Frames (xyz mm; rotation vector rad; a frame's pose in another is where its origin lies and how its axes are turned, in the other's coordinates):
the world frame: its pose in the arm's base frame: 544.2 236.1 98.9 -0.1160 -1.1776 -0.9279
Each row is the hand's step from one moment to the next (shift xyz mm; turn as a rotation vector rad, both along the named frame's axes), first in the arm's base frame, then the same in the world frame.
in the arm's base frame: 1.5 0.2 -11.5 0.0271 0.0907 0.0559
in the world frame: -9.5 -3.2 -5.9 -0.0026 0.0971 0.0515
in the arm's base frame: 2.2 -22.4 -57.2 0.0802 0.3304 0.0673
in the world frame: -34.5 -34.2 -37.6 -0.1234 0.2903 0.1437
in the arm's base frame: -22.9 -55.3 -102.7 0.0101 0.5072 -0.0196
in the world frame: -55.5 -89.1 -55.7 -0.2991 0.3237 0.2520
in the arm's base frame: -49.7 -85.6 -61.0 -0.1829 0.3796 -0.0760
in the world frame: -6.1 -110.9 -34.3 -0.2883 0.0913 0.3031
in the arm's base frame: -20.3 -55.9 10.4 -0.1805 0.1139 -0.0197
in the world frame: 38.4 -45.5 -10.2 -0.0931 -0.0559 0.1848
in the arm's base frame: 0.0 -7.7 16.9 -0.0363 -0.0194 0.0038
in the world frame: 18.3 1.4 3.1 0.0114 -0.0354 0.0181
